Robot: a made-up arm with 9 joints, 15 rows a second.
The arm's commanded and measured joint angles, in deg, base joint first. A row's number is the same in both.
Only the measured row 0 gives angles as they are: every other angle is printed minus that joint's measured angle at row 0.
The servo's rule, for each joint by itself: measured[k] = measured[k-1] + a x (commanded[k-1-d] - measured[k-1]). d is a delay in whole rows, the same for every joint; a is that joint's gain. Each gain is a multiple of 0.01, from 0.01 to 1. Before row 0 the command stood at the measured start. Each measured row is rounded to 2 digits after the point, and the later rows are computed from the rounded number. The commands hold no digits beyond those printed.
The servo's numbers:
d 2
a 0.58 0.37 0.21 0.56 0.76 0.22 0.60 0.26 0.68
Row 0, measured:
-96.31, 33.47, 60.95, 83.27, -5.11, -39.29, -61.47, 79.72, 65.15
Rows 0 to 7, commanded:
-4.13, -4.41, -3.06, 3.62, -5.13, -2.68, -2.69, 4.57, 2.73
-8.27, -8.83, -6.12, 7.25, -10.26, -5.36, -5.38, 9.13, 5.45
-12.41, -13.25, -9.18, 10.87, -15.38, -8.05, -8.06, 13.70, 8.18
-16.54, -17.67, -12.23, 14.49, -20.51, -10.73, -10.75, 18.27, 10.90
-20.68, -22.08, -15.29, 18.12, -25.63, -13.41, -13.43, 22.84, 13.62
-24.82, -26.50, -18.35, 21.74, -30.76, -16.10, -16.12, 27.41, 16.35
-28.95, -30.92, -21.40, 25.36, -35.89, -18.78, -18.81, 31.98, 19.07
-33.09, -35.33, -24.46, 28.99, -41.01, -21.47, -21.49, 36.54, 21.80
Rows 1 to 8, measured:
0.00, 0.00, 0.00, 0.00, 0.00, 0.00, 0.00, 0.00, 0.00
0.00, 0.00, 0.00, 0.00, 0.00, 0.00, 0.00, 0.00, 0.00
-2.40, -1.63, -0.64, 2.03, -3.90, -0.59, -1.61, 1.19, 1.86
-5.80, -4.29, -1.79, 4.95, -8.73, -1.64, -3.87, 3.25, 4.30
-9.63, -7.61, -3.34, 8.27, -13.78, -3.05, -6.38, 5.97, 6.94
-13.64, -11.33, -5.21, 11.75, -18.89, -4.74, -9.00, 9.17, 9.63
-17.72, -15.31, -7.33, 15.32, -24.01, -6.65, -11.66, 12.72, 12.34
-21.84, -19.45, -9.64, 18.92, -29.14, -8.73, -14.34, 16.54, 15.07

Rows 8 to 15, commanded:
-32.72, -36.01, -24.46, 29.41, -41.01, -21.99, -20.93, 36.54, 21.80
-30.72, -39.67, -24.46, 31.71, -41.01, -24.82, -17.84, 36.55, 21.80
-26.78, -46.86, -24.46, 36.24, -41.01, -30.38, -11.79, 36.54, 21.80
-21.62, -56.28, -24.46, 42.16, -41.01, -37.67, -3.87, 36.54, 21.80
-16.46, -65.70, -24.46, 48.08, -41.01, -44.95, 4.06, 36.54, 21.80
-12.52, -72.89, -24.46, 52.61, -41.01, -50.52, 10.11, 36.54, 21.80
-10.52, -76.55, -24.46, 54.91, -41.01, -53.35, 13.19, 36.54, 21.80
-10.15, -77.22, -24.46, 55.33, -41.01, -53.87, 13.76, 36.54, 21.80
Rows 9 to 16, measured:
-25.96, -23.69, -12.11, 22.53, -34.27, -10.94, -17.02, 20.55, 17.79
-30.10, -28.00, -14.70, 26.15, -39.39, -13.26, -19.70, 24.71, 20.52
-31.62, -30.96, -16.75, 27.98, -40.62, -15.18, -20.44, 27.79, 21.39
-31.10, -34.18, -18.37, 30.07, -40.92, -17.30, -18.88, 30.07, 21.67
-28.59, -38.87, -19.65, 33.53, -40.99, -20.18, -14.63, 31.75, 21.76
-24.55, -45.31, -20.66, 38.36, -41.01, -24.03, -8.17, 33.00, 21.79
-19.86, -52.85, -21.46, 43.80, -41.01, -28.63, -0.83, 33.92, 21.80
-15.60, -60.26, -22.09, 48.73, -41.01, -33.45, 5.73, 34.60, 21.80

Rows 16 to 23, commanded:
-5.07, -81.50, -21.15, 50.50, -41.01, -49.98, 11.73, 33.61, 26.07
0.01, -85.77, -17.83, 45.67, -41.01, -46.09, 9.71, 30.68, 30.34
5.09, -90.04, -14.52, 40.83, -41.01, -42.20, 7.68, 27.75, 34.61
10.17, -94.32, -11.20, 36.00, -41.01, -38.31, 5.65, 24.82, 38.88
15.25, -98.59, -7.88, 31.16, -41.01, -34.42, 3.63, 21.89, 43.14
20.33, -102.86, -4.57, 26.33, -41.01, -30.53, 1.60, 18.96, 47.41
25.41, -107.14, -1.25, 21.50, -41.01, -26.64, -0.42, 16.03, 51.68
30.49, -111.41, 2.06, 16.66, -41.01, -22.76, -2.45, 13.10, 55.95
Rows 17 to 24, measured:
-12.65, -66.29, -22.59, 52.19, -41.01, -37.83, 10.21, 35.10, 21.80
-11.20, -70.33, -22.98, 53.95, -41.01, -41.36, 12.34, 35.47, 21.80
-7.64, -74.46, -22.60, 52.02, -41.01, -43.26, 11.97, 34.99, 24.70
-3.20, -78.64, -21.60, 48.46, -41.01, -43.88, 10.61, 33.87, 28.54
1.61, -82.86, -20.11, 44.19, -41.01, -43.51, 8.85, 32.28, 32.67
6.57, -87.10, -18.24, 39.60, -41.01, -42.37, 6.93, 30.34, 36.89
11.60, -91.35, -16.06, 34.87, -41.01, -40.62, 4.95, 28.14, 41.14
16.66, -95.61, -13.65, 30.09, -41.01, -38.40, 2.94, 25.75, 45.40

